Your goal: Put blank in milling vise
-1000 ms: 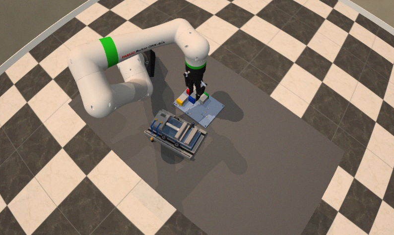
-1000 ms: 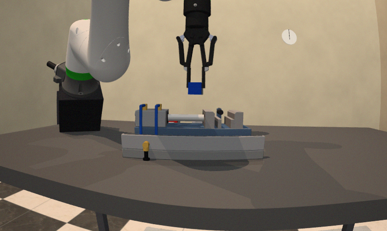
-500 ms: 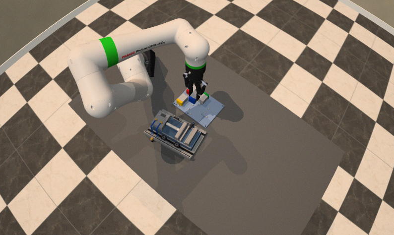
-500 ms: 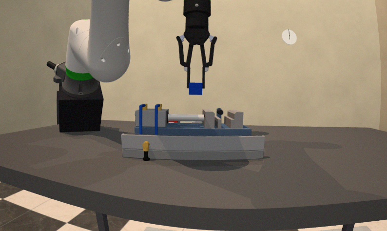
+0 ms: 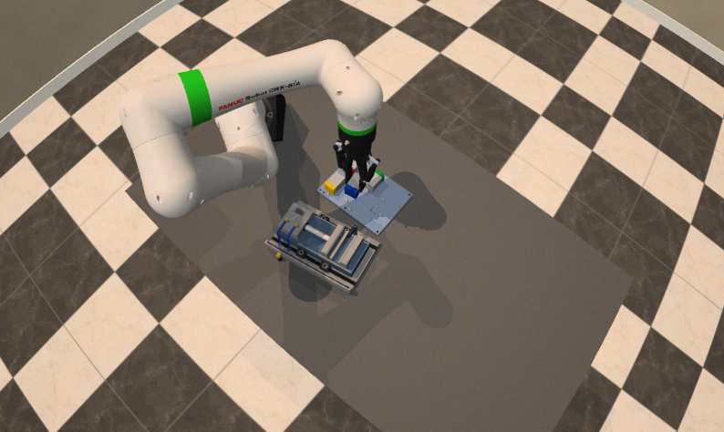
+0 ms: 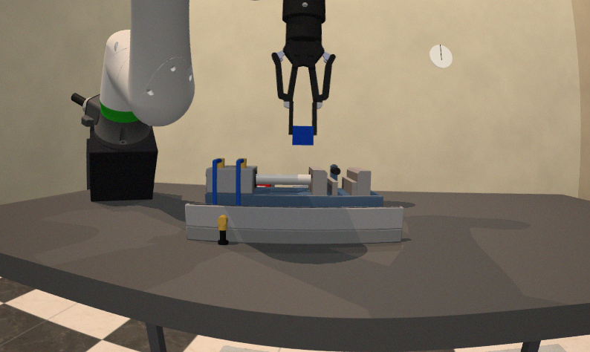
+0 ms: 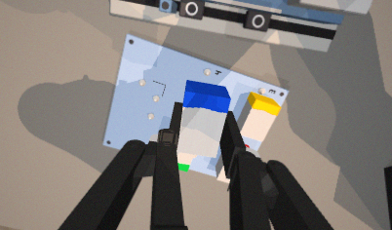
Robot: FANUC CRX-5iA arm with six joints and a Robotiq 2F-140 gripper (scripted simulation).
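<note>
Right now my hand is 160 mm to the left of the moving jaw, 110 mm above it and 40 mm short of it. The rest, counted from my hand: blue-ended blank: 30 mm below; work stop: 100 mm to the right, 90 mm below, 70 mm ahead; yellow-ended blank: 160 mm below, 100 mm behind, 20 mm to the left.
</note>
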